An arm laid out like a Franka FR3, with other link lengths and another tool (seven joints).
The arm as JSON. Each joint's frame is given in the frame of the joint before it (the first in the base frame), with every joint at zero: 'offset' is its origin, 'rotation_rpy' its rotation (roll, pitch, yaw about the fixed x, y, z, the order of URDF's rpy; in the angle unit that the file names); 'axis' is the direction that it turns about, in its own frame. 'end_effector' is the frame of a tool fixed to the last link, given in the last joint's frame.
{
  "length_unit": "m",
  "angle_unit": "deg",
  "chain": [
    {
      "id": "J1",
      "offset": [
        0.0,
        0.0,
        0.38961
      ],
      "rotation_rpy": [
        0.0,
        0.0,
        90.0
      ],
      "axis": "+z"
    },
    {
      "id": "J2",
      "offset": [
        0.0,
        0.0,
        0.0
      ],
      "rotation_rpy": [
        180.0,
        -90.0,
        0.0
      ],
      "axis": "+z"
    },
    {
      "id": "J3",
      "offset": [
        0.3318,
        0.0,
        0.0
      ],
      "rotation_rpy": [
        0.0,
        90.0,
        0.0
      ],
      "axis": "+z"
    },
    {
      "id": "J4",
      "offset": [
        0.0,
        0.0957,
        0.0
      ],
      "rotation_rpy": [
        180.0,
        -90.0,
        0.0
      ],
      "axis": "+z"
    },
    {
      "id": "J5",
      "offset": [
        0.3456,
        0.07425,
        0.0
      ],
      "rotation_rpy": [
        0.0,
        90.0,
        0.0
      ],
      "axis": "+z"
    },
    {
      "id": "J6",
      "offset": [
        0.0,
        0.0,
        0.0
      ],
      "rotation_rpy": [
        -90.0,
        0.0,
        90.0
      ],
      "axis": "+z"
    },
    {
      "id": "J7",
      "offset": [
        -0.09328,
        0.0,
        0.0
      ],
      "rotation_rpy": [
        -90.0,
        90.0,
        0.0
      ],
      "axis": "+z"
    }
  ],
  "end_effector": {
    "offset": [
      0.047,
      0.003,
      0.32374
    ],
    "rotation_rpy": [
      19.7,
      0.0,
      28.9
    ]
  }
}
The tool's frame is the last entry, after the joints.
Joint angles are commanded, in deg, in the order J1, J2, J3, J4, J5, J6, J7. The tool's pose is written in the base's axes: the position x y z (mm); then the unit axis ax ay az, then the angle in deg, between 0 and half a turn. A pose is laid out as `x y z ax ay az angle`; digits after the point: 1 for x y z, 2 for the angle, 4 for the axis.
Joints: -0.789, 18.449, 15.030, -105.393, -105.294, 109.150, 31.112
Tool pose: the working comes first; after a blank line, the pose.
Where each joint sits with the arm in this pose, in the base's axes (m; each line is computed from the numbers above, not from the rounded line before):
J1: 0.0000 0.0000 0.3896
J2: 0.0000 0.0000 0.3896
J3: 0.1050 -0.0014 0.7044
J4: 0.1930 0.0222 0.6751
J5: 0.5112 0.1093 0.5481
J6: 0.5112 0.1093 0.5481
J7: 0.5706 0.1585 0.4957
the tool: 0.7678 -0.0951 0.4336

767.8 -95.1 433.6 0.6942 0.6494 -0.3104 108.47
